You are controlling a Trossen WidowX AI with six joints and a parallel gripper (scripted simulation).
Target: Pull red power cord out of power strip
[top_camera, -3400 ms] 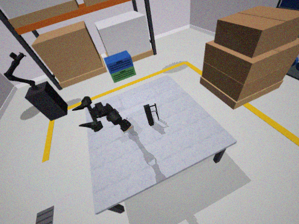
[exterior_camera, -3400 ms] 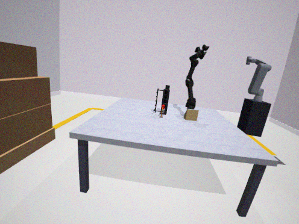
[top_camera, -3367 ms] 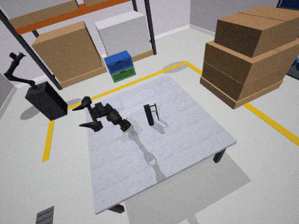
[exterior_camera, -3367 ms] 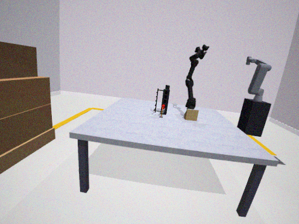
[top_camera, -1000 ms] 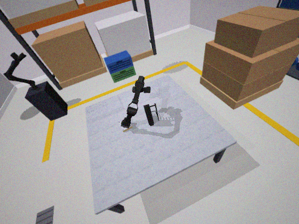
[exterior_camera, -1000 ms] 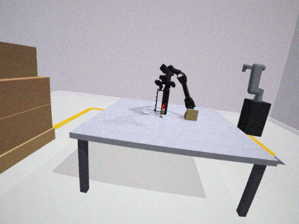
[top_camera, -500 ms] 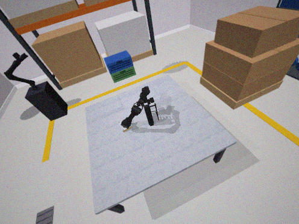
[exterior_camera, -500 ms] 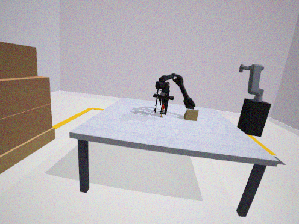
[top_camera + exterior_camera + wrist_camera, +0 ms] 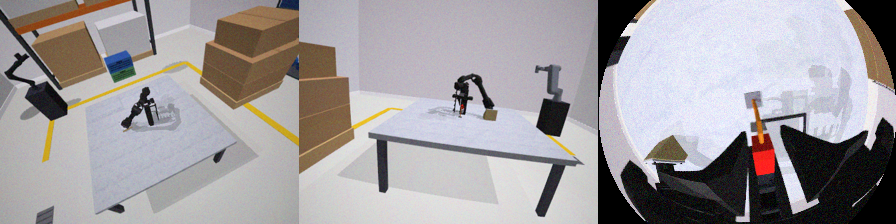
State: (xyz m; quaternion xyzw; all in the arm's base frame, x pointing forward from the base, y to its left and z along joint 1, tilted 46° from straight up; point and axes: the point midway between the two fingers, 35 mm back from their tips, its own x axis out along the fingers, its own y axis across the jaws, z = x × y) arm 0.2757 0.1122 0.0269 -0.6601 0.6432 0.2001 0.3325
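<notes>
Now: gripper tip 70 mm to the left of the red plug, 10 mm past it and 10 mm above it. Also, from my gripper tip: thin dark upright frame 140 mm to the right, 60 mm ahead, 20 mm above.
</notes>
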